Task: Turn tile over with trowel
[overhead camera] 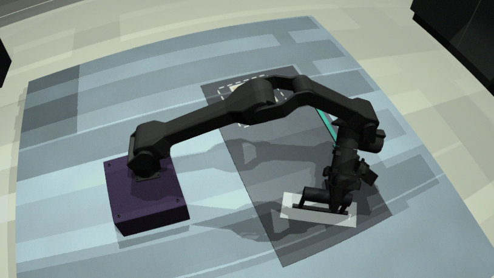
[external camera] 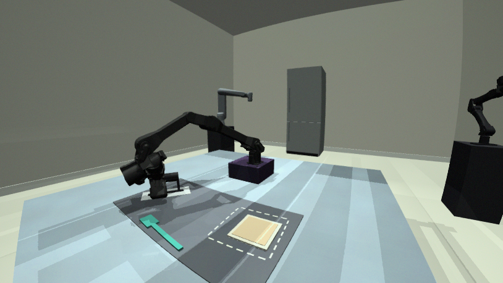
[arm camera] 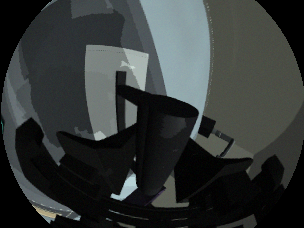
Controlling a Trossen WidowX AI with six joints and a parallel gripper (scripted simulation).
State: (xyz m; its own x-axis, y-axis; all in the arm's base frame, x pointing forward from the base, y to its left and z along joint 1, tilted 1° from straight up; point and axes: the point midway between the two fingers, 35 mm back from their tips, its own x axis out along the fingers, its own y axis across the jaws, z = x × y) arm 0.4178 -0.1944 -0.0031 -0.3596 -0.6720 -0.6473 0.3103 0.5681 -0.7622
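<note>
Right now my gripper tip is 2 cm to the right of the trowel, 1 cm short of it and 1 cm above it. Round my gripper tip: teal tool 24 cm to the left, 13 cm ahead, 5 cm below; then tile 47 cm to the left, 5 cm below, 5 cm behind.
</note>
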